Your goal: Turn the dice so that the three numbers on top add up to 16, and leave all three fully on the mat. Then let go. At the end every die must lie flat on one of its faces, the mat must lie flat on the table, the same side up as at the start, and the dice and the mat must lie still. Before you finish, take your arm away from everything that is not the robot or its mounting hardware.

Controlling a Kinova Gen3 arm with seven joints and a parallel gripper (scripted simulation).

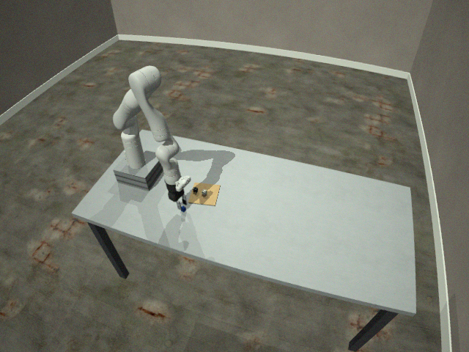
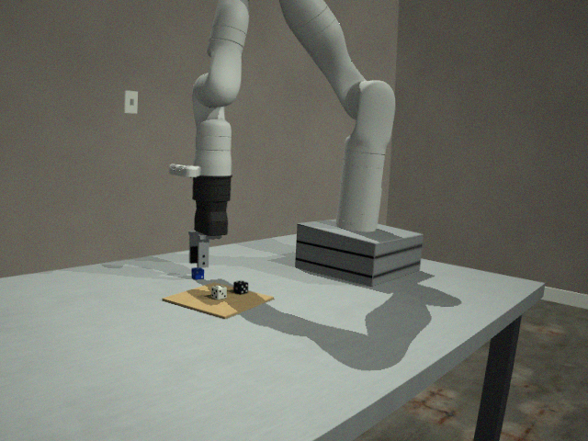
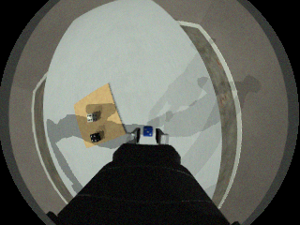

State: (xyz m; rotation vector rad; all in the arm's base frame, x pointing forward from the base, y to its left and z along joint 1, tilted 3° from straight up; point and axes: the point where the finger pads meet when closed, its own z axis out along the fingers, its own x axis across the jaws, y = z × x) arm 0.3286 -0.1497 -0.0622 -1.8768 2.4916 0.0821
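The blue die is 4 cm below my hand. Also, from my hand: tan mat 13 cm to the left, 6 cm ahead, 4 cm below; white die 13 cm to the left, 6 cm ahead, 3 cm below; black die 13 cm to the left, 3 cm below, 1 cm ahead.
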